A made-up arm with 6 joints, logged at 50 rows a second.
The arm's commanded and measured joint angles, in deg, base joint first. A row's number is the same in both.
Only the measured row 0 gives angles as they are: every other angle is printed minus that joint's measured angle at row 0.
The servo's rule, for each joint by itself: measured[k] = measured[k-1] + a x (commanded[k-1-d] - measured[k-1]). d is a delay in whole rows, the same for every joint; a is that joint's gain. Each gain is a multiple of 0.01, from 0.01 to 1. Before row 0 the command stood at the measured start. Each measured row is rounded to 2 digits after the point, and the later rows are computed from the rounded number. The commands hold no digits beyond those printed.
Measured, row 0: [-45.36 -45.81 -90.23 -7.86 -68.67 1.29]
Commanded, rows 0 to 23: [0.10 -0.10 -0.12 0.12 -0.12 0.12]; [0.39 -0.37 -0.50 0.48 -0.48 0.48]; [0.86 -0.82 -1.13 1.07 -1.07 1.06]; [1.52 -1.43 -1.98 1.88 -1.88 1.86]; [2.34 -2.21 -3.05 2.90 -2.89 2.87]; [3.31 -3.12 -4.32 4.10 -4.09 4.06]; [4.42 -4.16 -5.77 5.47 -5.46 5.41]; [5.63 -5.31 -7.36 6.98 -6.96 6.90]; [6.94 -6.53 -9.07 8.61 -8.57 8.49]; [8.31 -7.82 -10.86 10.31 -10.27 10.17]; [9.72 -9.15 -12.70 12.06 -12.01 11.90]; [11.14 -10.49 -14.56 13.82 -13.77 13.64]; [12.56 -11.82 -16.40 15.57 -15.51 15.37]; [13.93 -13.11 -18.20 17.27 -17.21 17.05]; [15.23 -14.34 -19.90 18.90 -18.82 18.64]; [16.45 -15.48 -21.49 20.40 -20.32 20.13]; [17.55 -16.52 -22.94 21.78 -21.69 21.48]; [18.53 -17.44 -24.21 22.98 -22.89 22.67]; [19.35 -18.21 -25.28 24.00 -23.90 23.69]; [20.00 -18.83 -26.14 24.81 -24.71 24.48]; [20.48 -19.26 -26.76 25.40 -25.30 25.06]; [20.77 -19.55 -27.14 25.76 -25.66 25.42]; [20.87 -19.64 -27.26 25.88 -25.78 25.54]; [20.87 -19.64 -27.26 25.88 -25.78 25.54]
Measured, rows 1 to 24: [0.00 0.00 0.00 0.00 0.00 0.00]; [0.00 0.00 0.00 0.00 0.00 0.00]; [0.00 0.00 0.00 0.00 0.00 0.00]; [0.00 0.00 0.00 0.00 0.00 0.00]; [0.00 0.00 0.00 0.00 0.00 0.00]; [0.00 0.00 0.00 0.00 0.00 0.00]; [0.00 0.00 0.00 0.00 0.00 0.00]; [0.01 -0.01 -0.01 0.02 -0.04 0.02]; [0.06 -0.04 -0.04 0.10 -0.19 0.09]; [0.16 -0.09 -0.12 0.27 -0.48 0.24]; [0.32 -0.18 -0.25 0.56 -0.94 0.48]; [0.56 -0.32 -0.45 0.98 -1.58 0.84]; [0.89 -0.52 -0.72 1.54 -2.41 1.32]; [1.31 -0.77 -1.07 2.25 -3.42 1.93]; [1.83 -1.09 -1.51 3.10 -4.59 2.68]; [2.44 -1.47 -2.04 4.09 -5.90 3.55]; [3.14 -1.91 -2.66 5.21 -7.34 4.54]; [3.93 -2.42 -3.36 6.44 -8.88 5.64]; [4.80 -2.98 -4.14 7.77 -10.49 6.84]; [5.73 -3.60 -5.00 9.17 -12.15 8.12]; [6.71 -4.27 -5.92 10.63 -13.82 9.46]; [7.73 -4.97 -6.90 12.12 -15.47 10.84]; [8.78 -5.71 -7.92 13.61 -17.07 12.23]; [9.83 -6.47 -8.97 15.08 -18.59 13.62]
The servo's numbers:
d 7
a 0.12 0.07 0.07 0.18 0.33 0.15

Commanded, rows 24 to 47: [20.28 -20.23 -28.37 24.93 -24.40 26.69]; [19.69 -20.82 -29.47 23.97 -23.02 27.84]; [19.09 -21.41 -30.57 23.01 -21.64 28.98]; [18.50 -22.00 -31.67 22.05 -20.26 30.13]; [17.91 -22.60 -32.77 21.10 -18.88 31.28]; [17.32 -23.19 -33.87 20.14 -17.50 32.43]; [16.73 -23.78 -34.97 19.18 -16.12 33.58]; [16.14 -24.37 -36.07 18.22 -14.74 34.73]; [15.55 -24.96 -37.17 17.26 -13.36 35.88]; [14.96 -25.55 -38.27 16.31 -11.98 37.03]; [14.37 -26.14 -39.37 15.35 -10.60 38.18]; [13.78 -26.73 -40.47 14.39 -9.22 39.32]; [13.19 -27.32 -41.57 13.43 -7.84 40.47]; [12.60 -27.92 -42.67 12.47 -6.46 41.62]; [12.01 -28.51 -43.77 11.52 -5.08 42.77]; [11.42 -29.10 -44.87 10.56 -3.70 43.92]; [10.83 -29.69 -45.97 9.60 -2.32 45.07]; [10.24 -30.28 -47.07 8.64 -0.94 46.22]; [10.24 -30.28 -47.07 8.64 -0.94 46.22]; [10.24 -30.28 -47.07 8.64 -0.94 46.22]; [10.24 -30.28 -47.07 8.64 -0.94 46.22]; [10.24 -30.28 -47.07 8.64 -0.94 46.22]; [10.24 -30.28 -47.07 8.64 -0.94 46.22]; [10.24 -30.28 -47.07 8.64 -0.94 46.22]
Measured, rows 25 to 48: [10.87 -7.24 -10.04 16.50 -20.01 14.98]; [11.89 -8.01 -11.11 17.85 -21.29 16.29]; [12.86 -8.77 -12.16 19.10 -22.42 17.52]; [13.77 -9.50 -13.18 20.23 -23.37 18.65]; [14.61 -10.20 -14.16 21.23 -24.13 19.67]; [15.36 -10.86 -15.08 22.07 -24.67 20.55]; [16.02 -11.47 -15.93 22.76 -25.04 21.30]; [16.53 -12.08 -16.80 23.15 -24.83 22.11]; [16.91 -12.69 -17.69 23.30 -24.23 22.97]; [17.17 -13.30 -18.59 23.25 -23.38 23.87]; [17.33 -13.91 -19.51 23.03 -22.35 24.81]; [17.40 -14.52 -20.44 22.68 -21.20 25.78]; [17.39 -15.13 -21.38 22.22 -19.98 26.78]; [17.31 -15.74 -22.33 21.67 -18.71 27.80]; [17.17 -16.34 -23.29 21.05 -17.40 28.84]; [16.98 -16.94 -24.26 20.37 -16.07 29.90]; [16.74 -17.54 -25.24 19.64 -14.72 30.97]; [16.46 -18.14 -26.23 18.87 -13.36 32.05]; [16.14 -18.74 -27.23 18.06 -11.99 33.14]; [15.79 -19.34 -28.23 17.23 -10.62 34.24]; [15.41 -19.94 -29.24 16.37 -9.25 35.35]; [15.00 -20.54 -30.26 15.50 -7.87 36.46]; [14.57 -21.14 -31.28 14.61 -6.49 37.58]; [14.12 -21.74 -32.31 13.71 -5.11 38.70]
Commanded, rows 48 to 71: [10.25 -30.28 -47.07 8.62 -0.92 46.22]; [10.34 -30.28 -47.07 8.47 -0.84 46.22]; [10.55 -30.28 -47.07 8.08 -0.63 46.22]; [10.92 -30.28 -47.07 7.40 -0.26 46.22]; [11.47 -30.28 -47.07 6.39 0.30 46.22]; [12.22 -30.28 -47.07 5.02 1.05 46.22]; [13.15 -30.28 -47.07 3.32 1.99 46.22]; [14.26 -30.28 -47.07 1.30 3.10 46.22]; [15.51 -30.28 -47.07 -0.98 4.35 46.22]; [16.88 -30.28 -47.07 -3.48 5.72 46.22]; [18.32 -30.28 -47.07 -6.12 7.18 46.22]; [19.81 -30.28 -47.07 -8.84 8.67 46.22]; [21.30 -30.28 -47.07 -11.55 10.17 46.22]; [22.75 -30.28 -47.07 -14.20 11.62 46.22]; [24.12 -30.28 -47.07 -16.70 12.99 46.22]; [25.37 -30.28 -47.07 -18.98 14.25 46.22]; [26.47 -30.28 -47.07 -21.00 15.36 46.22]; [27.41 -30.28 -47.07 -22.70 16.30 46.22]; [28.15 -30.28 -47.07 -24.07 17.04 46.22]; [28.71 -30.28 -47.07 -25.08 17.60 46.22]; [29.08 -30.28 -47.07 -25.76 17.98 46.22]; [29.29 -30.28 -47.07 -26.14 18.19 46.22]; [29.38 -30.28 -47.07 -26.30 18.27 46.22]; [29.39 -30.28 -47.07 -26.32 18.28 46.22]
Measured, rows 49 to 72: [13.65 -22.34 -33.34 12.80 -3.73 39.83]; [13.24 -22.90 -34.30 12.05 -2.81 40.79]; [12.88 -23.42 -35.19 11.44 -2.19 41.60]; [12.56 -23.90 -36.02 10.94 -1.78 42.29]; [12.28 -24.35 -36.79 10.53 -1.50 42.88]; [12.04 -24.77 -37.51 10.19 -1.32 43.38]; [11.82 -25.16 -38.18 9.91 -1.19 43.81]; [11.63 -25.52 -38.80 9.68 -1.10 44.17]; [11.48 -25.85 -39.38 9.46 -1.01 44.48]; [11.37 -26.16 -39.92 9.21 -0.88 44.74]; [11.32 -26.45 -40.42 8.88 -0.68 44.96]; [11.34 -26.72 -40.89 8.43 -0.36 45.15]; [11.45 -26.97 -41.32 7.82 0.11 45.31]; [11.65 -27.20 -41.72 7.01 0.73 45.45]; [11.96 -27.42 -42.09 5.98 1.51 45.57]; [12.39 -27.62 -42.44 4.73 2.45 45.67]; [12.93 -27.81 -42.76 3.25 3.53 45.75]; [13.58 -27.98 -43.06 1.56 4.73 45.82]; [14.33 -28.14 -43.34 -0.31 6.03 45.88]; [15.17 -28.29 -43.60 -2.33 7.40 45.93]; [16.08 -28.43 -43.84 -4.47 8.79 45.97]; [17.04 -28.56 -44.07 -6.67 10.18 46.01]; [18.04 -28.68 -44.28 -8.89 11.52 46.04]; [19.05 -28.79 -44.48 -11.07 12.79 46.07]
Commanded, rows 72 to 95: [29.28 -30.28 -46.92 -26.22 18.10 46.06]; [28.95 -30.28 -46.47 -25.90 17.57 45.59]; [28.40 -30.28 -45.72 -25.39 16.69 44.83]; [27.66 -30.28 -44.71 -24.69 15.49 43.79]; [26.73 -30.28 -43.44 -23.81 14.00 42.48]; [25.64 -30.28 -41.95 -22.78 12.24 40.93]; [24.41 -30.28 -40.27 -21.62 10.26 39.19]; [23.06 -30.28 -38.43 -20.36 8.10 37.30]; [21.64 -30.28 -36.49 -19.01 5.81 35.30]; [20.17 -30.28 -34.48 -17.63 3.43 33.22]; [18.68 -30.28 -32.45 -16.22 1.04 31.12]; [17.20 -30.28 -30.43 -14.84 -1.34 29.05]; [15.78 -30.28 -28.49 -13.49 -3.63 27.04]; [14.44 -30.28 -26.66 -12.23 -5.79 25.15]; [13.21 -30.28 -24.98 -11.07 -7.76 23.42]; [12.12 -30.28 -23.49 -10.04 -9.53 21.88]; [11.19 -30.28 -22.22 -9.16 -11.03 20.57]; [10.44 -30.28 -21.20 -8.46 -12.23 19.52]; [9.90 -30.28 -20.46 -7.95 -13.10 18.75]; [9.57 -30.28 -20.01 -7.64 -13.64 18.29]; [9.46 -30.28 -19.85 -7.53 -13.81 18.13]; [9.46 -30.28 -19.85 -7.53 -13.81 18.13]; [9.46 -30.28 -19.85 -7.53 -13.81 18.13]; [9.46 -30.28 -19.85 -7.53 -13.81 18.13]
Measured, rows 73 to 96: [20.05 -28.89 -44.66 -13.16 13.95 46.09]; [21.02 -28.99 -44.83 -15.12 14.97 46.11]; [21.94 -29.08 -44.99 -16.91 15.84 46.13]; [22.80 -29.16 -45.14 -18.50 16.55 46.14]; [23.58 -29.24 -45.28 -19.88 17.09 46.15]; [24.28 -29.31 -45.41 -21.04 17.48 46.16]; [24.89 -29.38 -45.53 -21.99 17.74 46.17]; [25.42 -29.44 -45.63 -22.75 17.86 46.15]; [25.84 -29.50 -45.69 -23.32 17.76 46.07]; [26.15 -29.55 -45.69 -23.69 17.41 45.88]; [26.33 -29.60 -45.62 -23.87 16.78 45.57]; [26.38 -29.65 -45.47 -23.86 15.86 45.11]; [26.29 -29.69 -45.22 -23.67 14.67 44.48]; [26.06 -29.73 -44.87 -23.30 13.21 43.69]; [25.70 -29.77 -44.42 -22.77 11.52 42.73]; [25.21 -29.81 -43.86 -22.09 9.64 41.62]; [24.61 -29.84 -43.20 -21.29 7.59 40.36]; [23.90 -29.87 -42.45 -20.38 5.43 38.97]; [23.10 -29.90 -41.61 -19.38 3.20 37.48]; [22.22 -29.93 -40.69 -18.32 0.95 35.91]; [21.29 -29.95 -39.71 -17.22 -1.27 34.30]; [20.32 -29.97 -38.68 -16.11 -3.41 32.67]; [19.34 -29.99 -37.62 -15.02 -5.43 31.05]; [18.36 -30.01 -36.54 -13.97 -7.28 29.48]
